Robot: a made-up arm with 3 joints. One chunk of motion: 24 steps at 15 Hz.
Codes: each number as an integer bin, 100 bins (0 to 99) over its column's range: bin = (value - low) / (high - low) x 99, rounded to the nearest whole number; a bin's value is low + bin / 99 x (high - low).
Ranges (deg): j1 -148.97..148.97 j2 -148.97..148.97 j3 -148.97..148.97
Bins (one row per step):
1: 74 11 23
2: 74 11 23
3: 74 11 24
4: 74 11 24
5: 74 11 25
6: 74 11 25
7: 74 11 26
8: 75 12 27
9: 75 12 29
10: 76 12 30
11: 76 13 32
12: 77 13 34
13: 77 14 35
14: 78 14 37
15: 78 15 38
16: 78 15 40
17: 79 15 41
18: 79 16 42
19: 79 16 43
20: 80 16 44
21: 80 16 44
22: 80 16 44
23: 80 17 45
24: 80 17 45
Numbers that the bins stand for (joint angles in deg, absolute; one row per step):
1: 73.73 -115.87 -79.75
2: 73.73 -115.87 -79.75
3: 73.73 -115.87 -76.74
4: 73.73 -115.87 -76.74
5: 73.73 -115.87 -73.73
6: 73.73 -115.87 -73.73
7: 73.73 -115.87 -70.72
8: 76.74 -112.86 -67.71
9: 76.74 -112.86 -61.69
10: 79.75 -112.86 -58.69
11: 79.75 -109.85 -52.67
12: 82.76 -109.85 -46.65
13: 82.76 -106.84 -43.64
14: 85.77 -106.84 -37.62
15: 85.77 -103.83 -34.61
16: 85.77 -103.83 -28.59
17: 88.78 -103.83 -25.58
18: 88.78 -100.82 -22.57
19: 88.78 -100.82 -19.56
20: 91.79 -100.82 -16.55
21: 91.79 -100.82 -16.55
22: 91.79 -100.82 -16.55
23: 91.79 -97.81 -13.54
24: 91.79 -97.81 -13.54

